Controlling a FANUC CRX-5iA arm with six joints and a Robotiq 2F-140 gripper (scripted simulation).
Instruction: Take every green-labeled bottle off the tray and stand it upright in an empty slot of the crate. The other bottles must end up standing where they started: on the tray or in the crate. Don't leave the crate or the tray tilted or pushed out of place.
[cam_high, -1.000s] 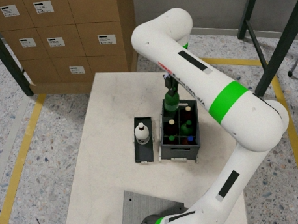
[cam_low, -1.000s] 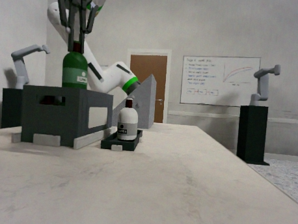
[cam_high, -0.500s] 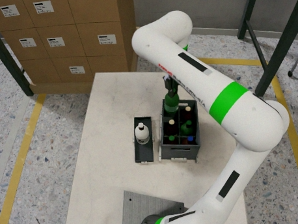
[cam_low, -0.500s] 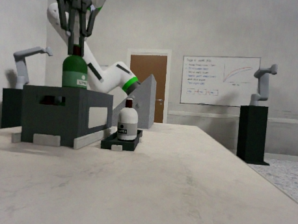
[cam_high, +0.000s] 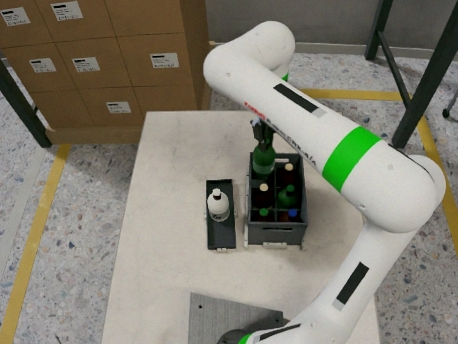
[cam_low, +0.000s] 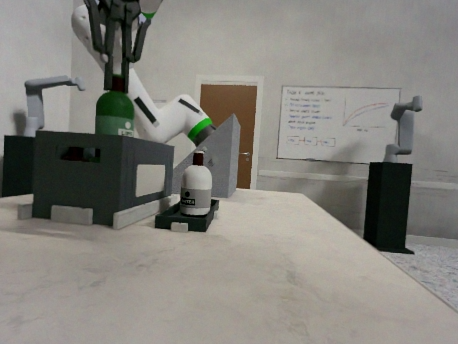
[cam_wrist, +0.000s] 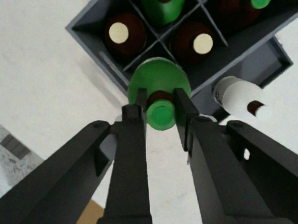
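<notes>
Right now the dark crate is 220 mm below my hand, 90 mm behind it and 30 mm to the right of it. Round my hand: white-labeled bottle 220 mm below, 170 mm to the left, 90 mm behind; then dark tray 290 mm below, 160 mm to the left, 90 mm behind.
</notes>
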